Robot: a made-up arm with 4 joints.
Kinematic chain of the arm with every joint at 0, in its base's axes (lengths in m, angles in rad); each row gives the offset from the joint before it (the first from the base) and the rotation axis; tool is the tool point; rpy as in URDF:
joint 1: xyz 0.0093 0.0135 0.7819 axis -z
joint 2: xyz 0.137 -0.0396 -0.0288 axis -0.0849 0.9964 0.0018
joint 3: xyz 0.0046 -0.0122 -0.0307 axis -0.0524 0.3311 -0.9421
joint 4: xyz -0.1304 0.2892 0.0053 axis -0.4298 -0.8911 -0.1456
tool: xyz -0.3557 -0.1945 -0.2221 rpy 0 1.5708 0
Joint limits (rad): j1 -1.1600..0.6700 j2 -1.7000..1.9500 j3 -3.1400..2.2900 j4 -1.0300..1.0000
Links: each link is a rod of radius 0.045 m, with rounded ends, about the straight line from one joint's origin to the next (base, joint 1, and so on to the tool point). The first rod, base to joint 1, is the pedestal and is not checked.
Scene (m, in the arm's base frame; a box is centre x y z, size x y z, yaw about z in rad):
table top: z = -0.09
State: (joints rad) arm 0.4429 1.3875 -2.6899 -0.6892
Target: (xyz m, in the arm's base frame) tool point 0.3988 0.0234 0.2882
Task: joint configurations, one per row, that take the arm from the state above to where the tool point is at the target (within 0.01 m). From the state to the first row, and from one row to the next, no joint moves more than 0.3 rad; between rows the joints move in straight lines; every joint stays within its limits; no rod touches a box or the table.
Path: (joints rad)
1: 0.3650 1.1367 -2.8024 -0.4460
2: 0.2871 0.8859 -2.9150 -0.2029
3: 0.2091 0.6351 -3.0275 0.0403
4: 0.1312 0.3843 -3.1400 0.2834

